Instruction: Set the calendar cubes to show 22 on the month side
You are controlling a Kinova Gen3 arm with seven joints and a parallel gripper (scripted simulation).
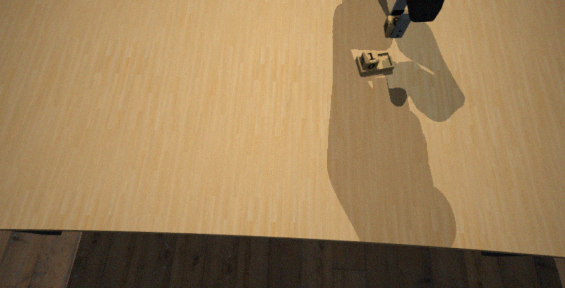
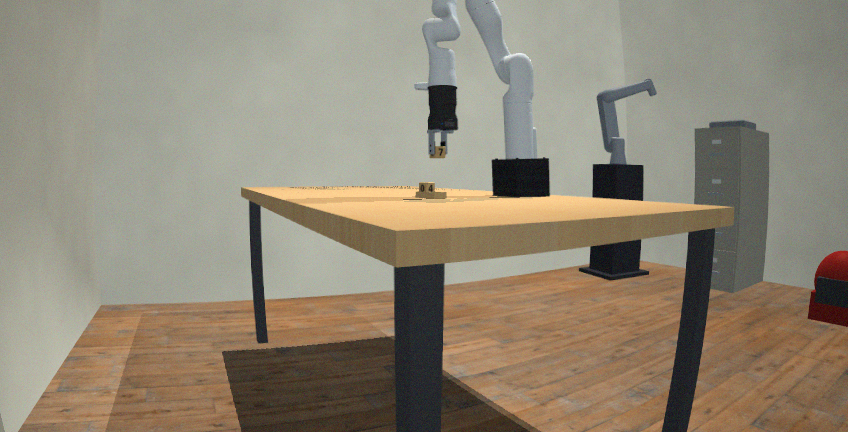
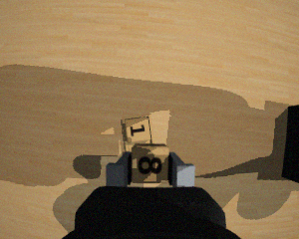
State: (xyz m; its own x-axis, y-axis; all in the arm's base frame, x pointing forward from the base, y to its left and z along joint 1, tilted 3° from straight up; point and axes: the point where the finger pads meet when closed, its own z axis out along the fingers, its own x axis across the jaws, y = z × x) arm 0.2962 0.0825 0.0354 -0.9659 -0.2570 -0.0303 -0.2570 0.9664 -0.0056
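Now: the wooden calendar tray 10 mm ahead of my hand, 10 mm to the right of it and 130 mm below it. Also, from my hand: wooden number cube: 10 mm below.
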